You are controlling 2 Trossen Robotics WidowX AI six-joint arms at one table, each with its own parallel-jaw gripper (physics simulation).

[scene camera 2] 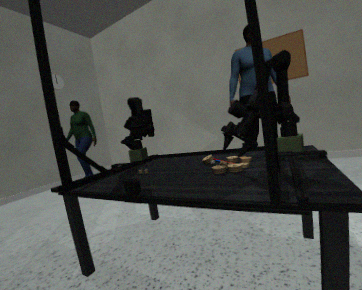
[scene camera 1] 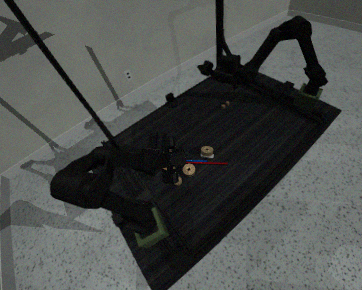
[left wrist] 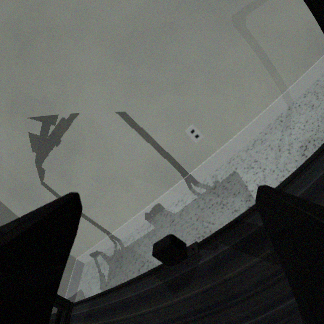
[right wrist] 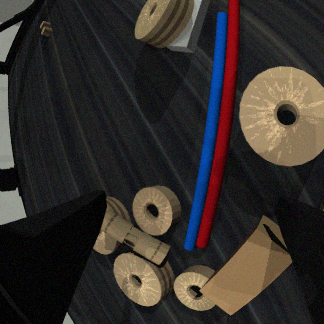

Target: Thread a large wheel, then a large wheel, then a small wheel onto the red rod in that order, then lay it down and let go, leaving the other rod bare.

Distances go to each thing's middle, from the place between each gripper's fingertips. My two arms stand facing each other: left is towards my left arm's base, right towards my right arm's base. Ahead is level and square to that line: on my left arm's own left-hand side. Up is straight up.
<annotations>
Right now my left hand is 270 mm short of the blue rod (right wrist: 214, 102), 350 mm to the left of it and 210 mm above it. The rest, counted from my left hand: red rod (right wrist: 232, 42) 310 mm ahead, 320 mm to the right, 210 mm below; tan block (right wrist: 262, 255) 250 mm ahead, 440 mm to the right, 200 mm below.
I see the blue rod 5 cm below my right hand, 4 cm to the left of it and 2 cm ahead of it. Also, from my right hand: red rod (7 cm to the left, 6 cm ahead, 5 cm below); tan block (5 cm to the right, 3 cm below, 1 cm behind).
</annotations>
